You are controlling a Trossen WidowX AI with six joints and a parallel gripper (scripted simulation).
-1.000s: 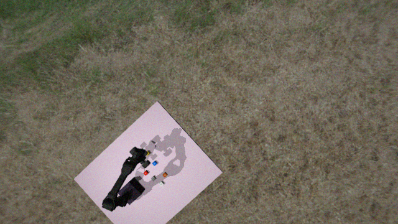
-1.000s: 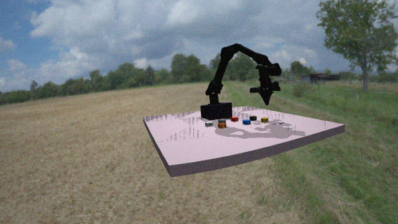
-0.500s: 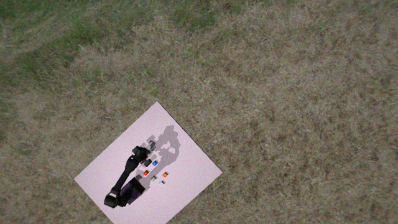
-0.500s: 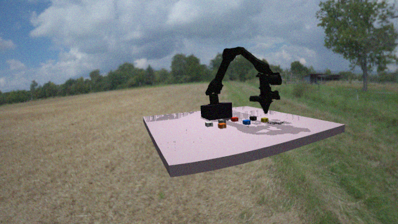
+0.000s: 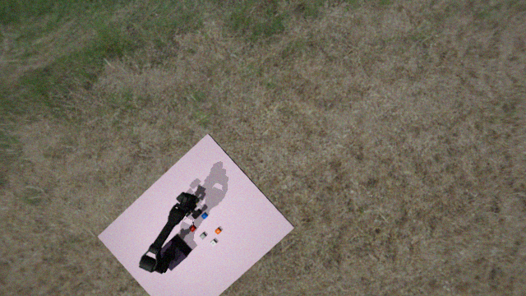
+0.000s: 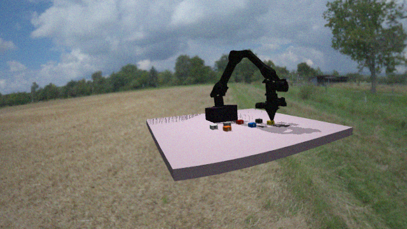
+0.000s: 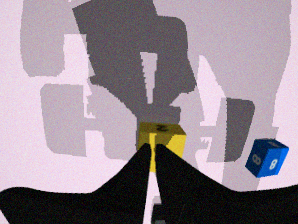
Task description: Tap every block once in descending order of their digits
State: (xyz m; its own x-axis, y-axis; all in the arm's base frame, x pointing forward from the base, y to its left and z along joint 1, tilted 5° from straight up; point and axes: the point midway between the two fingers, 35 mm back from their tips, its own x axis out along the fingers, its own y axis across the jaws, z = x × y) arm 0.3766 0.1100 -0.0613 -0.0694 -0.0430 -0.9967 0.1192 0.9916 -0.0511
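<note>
Right now the yellow block is 1 cm to the right of my gripper tip and 1 cm below it. Also, from my gripper tip: red block 15 cm behind, 11 cm to the right, 1 cm below; blue block 3 cm behind, 12 cm to the right, 1 cm below; black block 10 cm behind, 2 cm to the right, 1 cm below.
</note>
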